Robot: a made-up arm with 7 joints.
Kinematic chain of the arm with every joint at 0, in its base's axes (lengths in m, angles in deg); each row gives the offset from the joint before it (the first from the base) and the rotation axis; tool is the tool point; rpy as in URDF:
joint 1: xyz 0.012 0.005 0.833 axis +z
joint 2: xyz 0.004 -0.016 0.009 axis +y
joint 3: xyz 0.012 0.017 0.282 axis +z
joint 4: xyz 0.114 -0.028 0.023 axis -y
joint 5: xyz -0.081 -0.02 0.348 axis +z
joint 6: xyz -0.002 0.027 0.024 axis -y
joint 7: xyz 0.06 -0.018 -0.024 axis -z
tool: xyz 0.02 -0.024 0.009 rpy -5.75 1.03 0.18
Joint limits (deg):
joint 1: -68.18..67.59
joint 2: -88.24..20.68
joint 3: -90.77..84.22
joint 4: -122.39..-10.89
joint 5: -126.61..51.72
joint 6: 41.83..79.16
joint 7: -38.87..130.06
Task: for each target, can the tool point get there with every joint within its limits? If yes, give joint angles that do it. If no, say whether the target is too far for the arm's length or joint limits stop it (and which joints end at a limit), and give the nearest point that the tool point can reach.
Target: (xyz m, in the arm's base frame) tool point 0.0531 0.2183 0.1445
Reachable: no: joint limits stop it (at a limit: joint 1, joint 2, joint 4, joint 6, joint 7) | nearest point 0.1537 0.4735 0.7493 | short by 0.664 m
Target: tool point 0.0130 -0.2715 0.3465
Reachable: no: joint limits stop it (at a limit: joint 2, joint 3, joint 4, joint 6, joint 7) | nearest point 0.0138 -0.5035 0.7342 | short by 0.452 m
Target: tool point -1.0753 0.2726 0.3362
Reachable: no: too far | nearest point -0.7280 0.1871 0.7545 | short by 0.550 m
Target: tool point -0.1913 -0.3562 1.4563
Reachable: yes | joints 28.49 -44.28 -37.97 -34.76 -91.86 66.15 85.96
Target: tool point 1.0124 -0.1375 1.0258
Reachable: no: too far | nearest point 0.7062 -0.0939 1.0483 | short by 0.310 m
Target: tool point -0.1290 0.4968 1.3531
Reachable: yes | joints -38.71 -56.14 65.96 -41.10 34.83 57.36 78.36
